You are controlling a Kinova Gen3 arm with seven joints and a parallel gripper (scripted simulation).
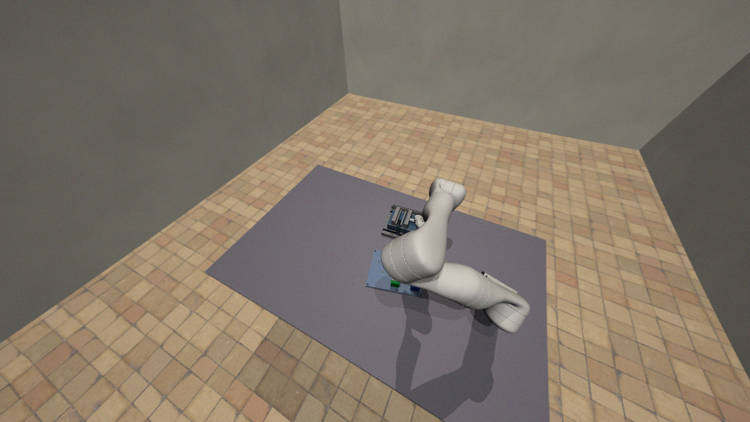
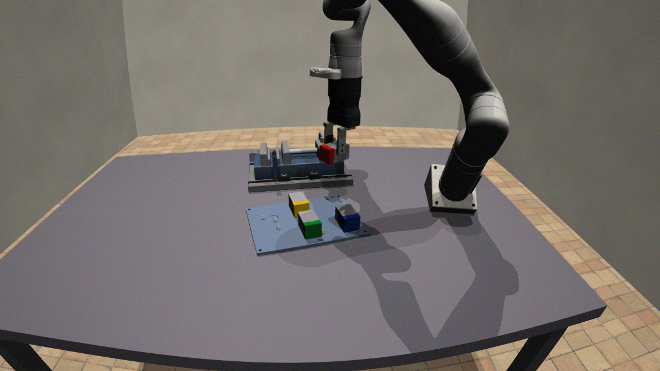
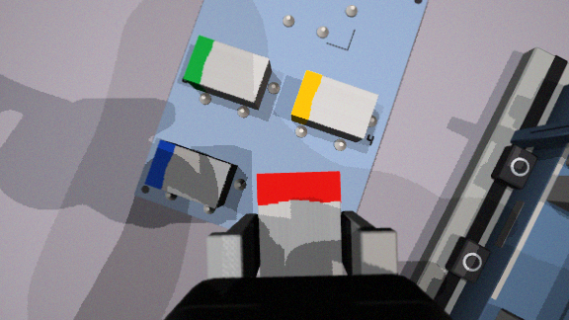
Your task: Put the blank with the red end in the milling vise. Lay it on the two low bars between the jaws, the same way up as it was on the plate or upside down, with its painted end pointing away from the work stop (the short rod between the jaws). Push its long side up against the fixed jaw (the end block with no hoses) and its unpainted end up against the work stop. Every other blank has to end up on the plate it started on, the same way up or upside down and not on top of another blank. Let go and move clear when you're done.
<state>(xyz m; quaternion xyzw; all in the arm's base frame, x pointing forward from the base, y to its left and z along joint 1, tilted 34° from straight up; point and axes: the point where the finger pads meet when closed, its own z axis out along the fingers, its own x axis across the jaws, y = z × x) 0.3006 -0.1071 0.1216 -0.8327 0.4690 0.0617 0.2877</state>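
Right now the red-ended blank is 2 cm below my hand. Round my hand: blue-ended blank 15 cm below, 9 cm to the left, 2 cm behind; then green-ended blank 15 cm below, 11 cm to the left, 7 cm ahead; then yellow-ended blank 15 cm below, 9 cm ahead, 2 cm to the left.
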